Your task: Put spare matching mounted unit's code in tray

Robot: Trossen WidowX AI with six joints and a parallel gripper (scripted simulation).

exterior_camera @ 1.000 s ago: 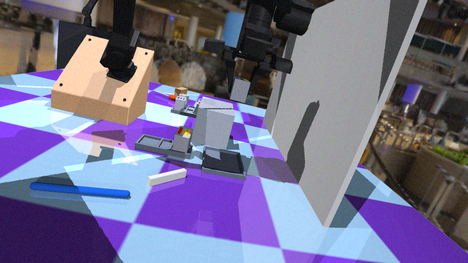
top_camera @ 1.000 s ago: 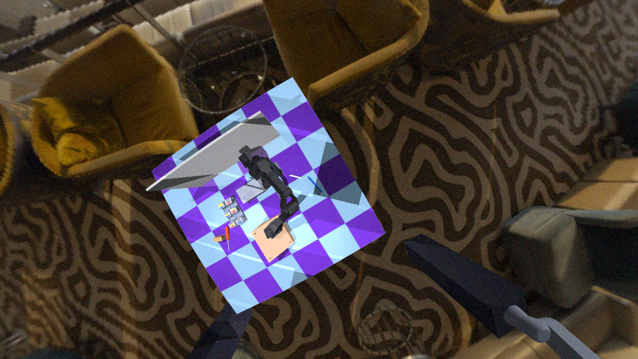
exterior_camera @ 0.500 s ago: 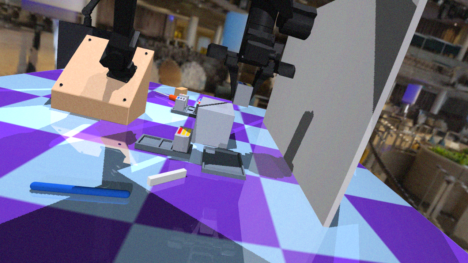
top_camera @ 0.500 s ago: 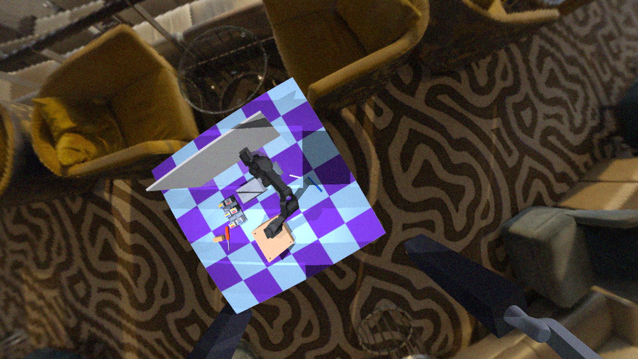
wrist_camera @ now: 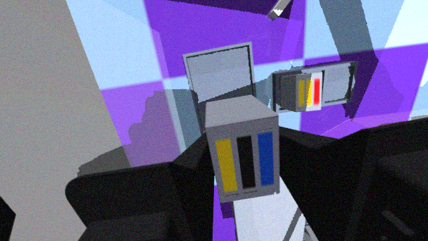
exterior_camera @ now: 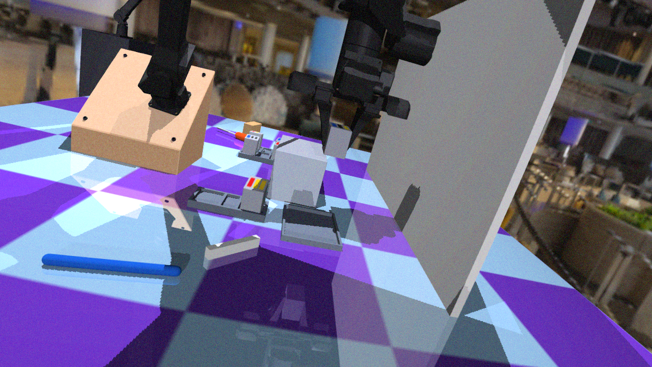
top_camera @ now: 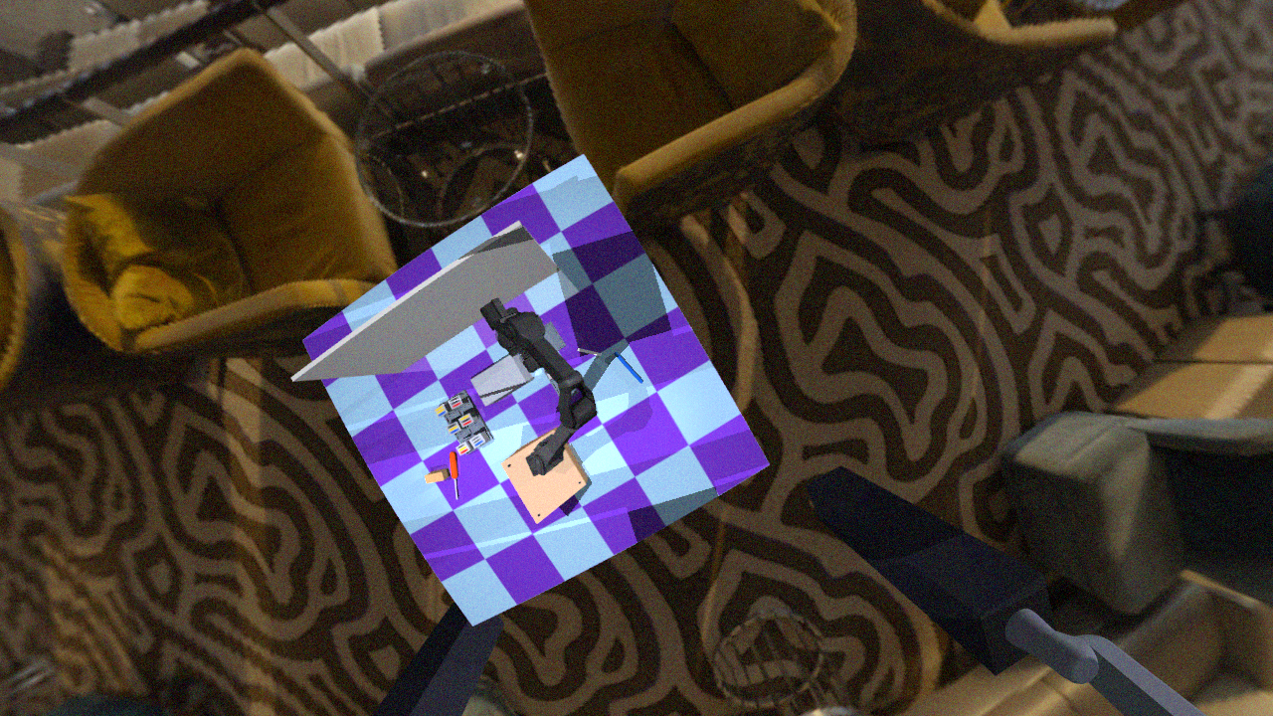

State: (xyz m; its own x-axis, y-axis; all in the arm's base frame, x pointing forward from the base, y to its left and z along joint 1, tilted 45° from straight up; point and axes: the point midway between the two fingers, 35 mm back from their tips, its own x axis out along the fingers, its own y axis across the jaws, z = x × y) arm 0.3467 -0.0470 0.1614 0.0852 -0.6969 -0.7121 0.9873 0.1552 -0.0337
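Now: gripper tip 140 mm above the dark grey tray and 10 mm past it. From my gripper tip the other things lie so: pale grey unit (170 mm to the left, 100 mm below, 60 mm behind); grey spare block (20 mm above); grey rack (150 mm behind, 140 mm below).
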